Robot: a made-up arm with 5 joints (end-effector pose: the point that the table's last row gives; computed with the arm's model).
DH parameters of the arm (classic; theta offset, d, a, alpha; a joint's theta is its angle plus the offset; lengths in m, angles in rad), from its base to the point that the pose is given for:
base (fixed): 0 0.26 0.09 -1.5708
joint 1: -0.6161 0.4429 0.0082 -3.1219
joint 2: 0.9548 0.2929 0 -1.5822
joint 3: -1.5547 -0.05 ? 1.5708
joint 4: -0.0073 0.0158 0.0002 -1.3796
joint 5: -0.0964 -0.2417 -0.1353 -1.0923
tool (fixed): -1.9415 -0.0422 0 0
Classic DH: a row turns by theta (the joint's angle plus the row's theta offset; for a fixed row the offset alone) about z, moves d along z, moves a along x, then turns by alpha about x.
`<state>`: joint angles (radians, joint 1 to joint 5).
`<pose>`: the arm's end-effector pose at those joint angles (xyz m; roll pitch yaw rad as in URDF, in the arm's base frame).
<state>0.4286 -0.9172 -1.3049 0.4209 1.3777</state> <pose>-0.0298 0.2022 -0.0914 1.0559 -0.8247 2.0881</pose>
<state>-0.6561 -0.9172 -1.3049 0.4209 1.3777</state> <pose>0.3448 0.2022 -0.0101 0.1781 -0.0463 2.5098</pose>
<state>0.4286 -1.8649 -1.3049 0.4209 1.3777</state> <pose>-0.2590 0.1965 0.1581 2.4881 -0.7813 0.9891</pose>
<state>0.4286 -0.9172 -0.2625 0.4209 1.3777</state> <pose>0.0271 0.0021 -0.0801 1.2972 -0.6866 2.9422</pose>
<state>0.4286 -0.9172 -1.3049 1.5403 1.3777</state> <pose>-0.2452 0.1526 0.1122 2.4452 -0.4635 1.0793</pose>
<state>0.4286 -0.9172 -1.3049 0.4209 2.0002</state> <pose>-0.1003 0.1581 -0.0696 1.1803 -0.9976 2.5835</pose>
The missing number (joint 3, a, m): 0.07
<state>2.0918 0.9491 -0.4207 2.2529 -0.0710</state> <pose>-0.0367 -0.1857 0.2057 1.2755 1.0676 1.5165</pose>
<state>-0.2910 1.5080 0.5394 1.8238 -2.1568</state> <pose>-0.1607 -0.0063 0.1354 1.9964 -0.3758 1.5328</pose>
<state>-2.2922 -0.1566 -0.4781 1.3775 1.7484</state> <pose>0.2610 -0.1219 0.4502 -0.8642 0.4523 1.0724</pose>
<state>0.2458 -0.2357 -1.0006 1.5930 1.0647</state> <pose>0.0198 0.0403 -0.0936 1.3059 -0.2670 1.5928</pose>
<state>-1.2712 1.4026 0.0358 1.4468 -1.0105</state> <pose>-0.1222 -0.1411 0.2134 2.2907 -0.2632 1.9725</pose>
